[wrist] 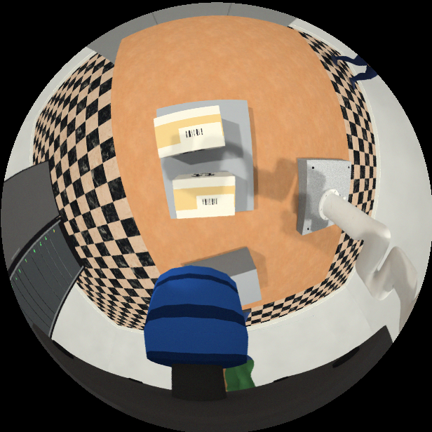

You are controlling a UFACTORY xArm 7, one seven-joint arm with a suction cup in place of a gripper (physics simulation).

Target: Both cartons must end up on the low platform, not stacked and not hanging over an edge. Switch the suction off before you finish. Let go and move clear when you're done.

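Note:
Two cream cartons with yellow bands and barcodes rest on the low grey platform [244,170]. The far carton [172,131] is slightly turned, and its top covers part of the platform's left edge in the wrist view. The near carton [205,192] lies by the platform's front edge. They are side by side with a gap between them, not stacked. Their lower outer edges are hidden, so the exact overlap with the platform edges cannot be told. My blue suction cup [197,310] is open, holds nothing and hangs high, clear of both cartons.
A grey block [247,285] stands on the orange table [280,75] close to the cup in the view, partly hidden by it. The arm's grey base plate [309,200] and white arm [352,217] are at the right. A dark cabinet [42,275] stands at the left.

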